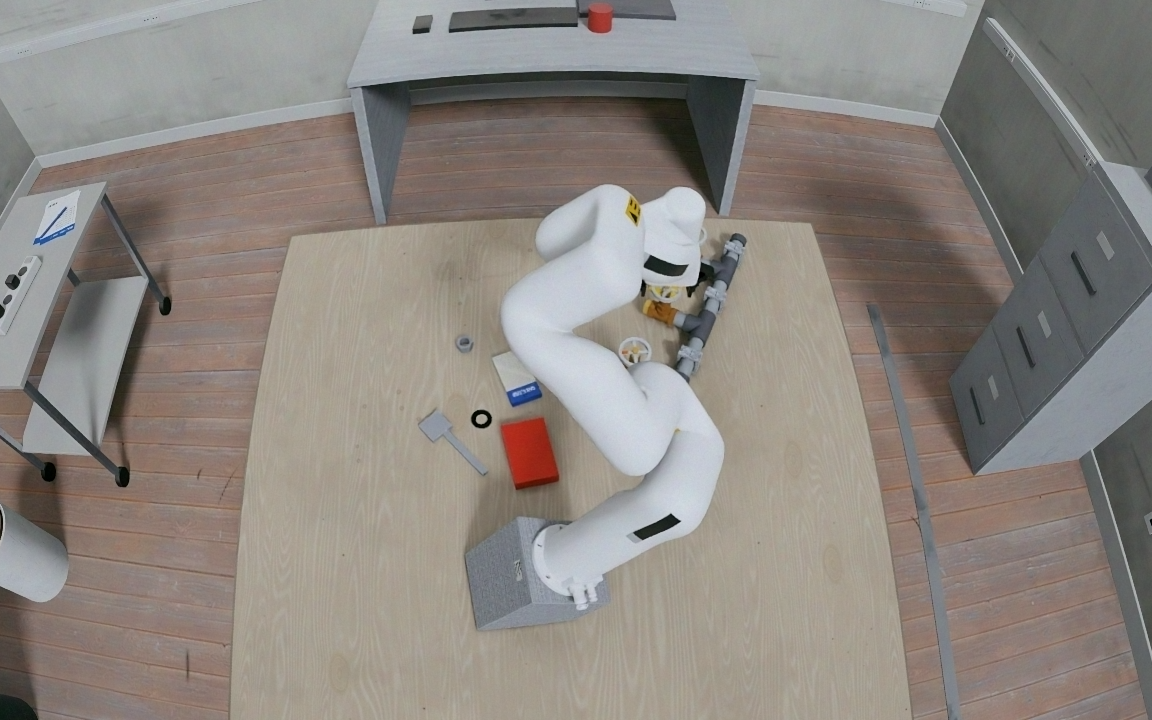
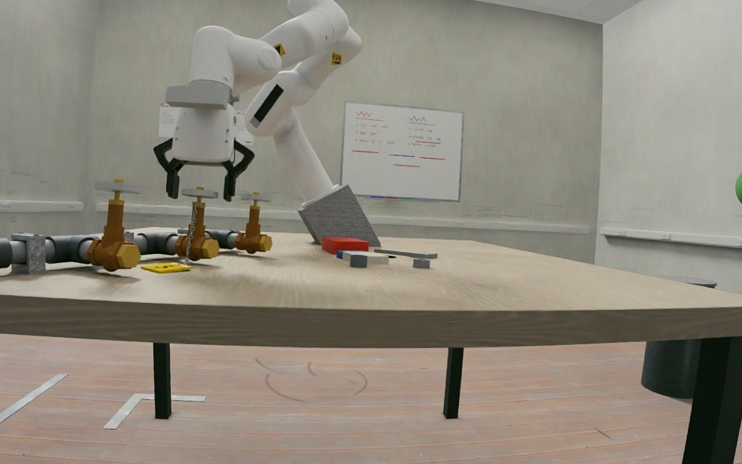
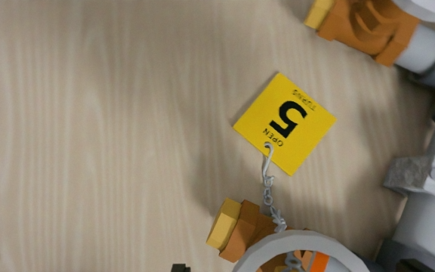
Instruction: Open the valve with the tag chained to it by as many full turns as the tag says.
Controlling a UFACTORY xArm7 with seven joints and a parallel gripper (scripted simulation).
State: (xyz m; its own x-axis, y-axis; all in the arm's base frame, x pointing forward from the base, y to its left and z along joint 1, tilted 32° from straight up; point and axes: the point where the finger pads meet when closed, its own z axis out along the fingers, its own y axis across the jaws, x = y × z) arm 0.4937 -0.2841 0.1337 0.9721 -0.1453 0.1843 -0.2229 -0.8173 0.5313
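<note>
The yellow tag lies 80 mm ahead of my hand, 30 mm to the right of it and 110 mm below it. Round my hand: blue-and-white box (70 mm behind, 310 mm to the left, 110 mm below); red block (240 mm behind, 320 mm to the left, 100 mm below); grey nut (30 mm ahead, 390 mm to the left, 110 mm below).
</note>
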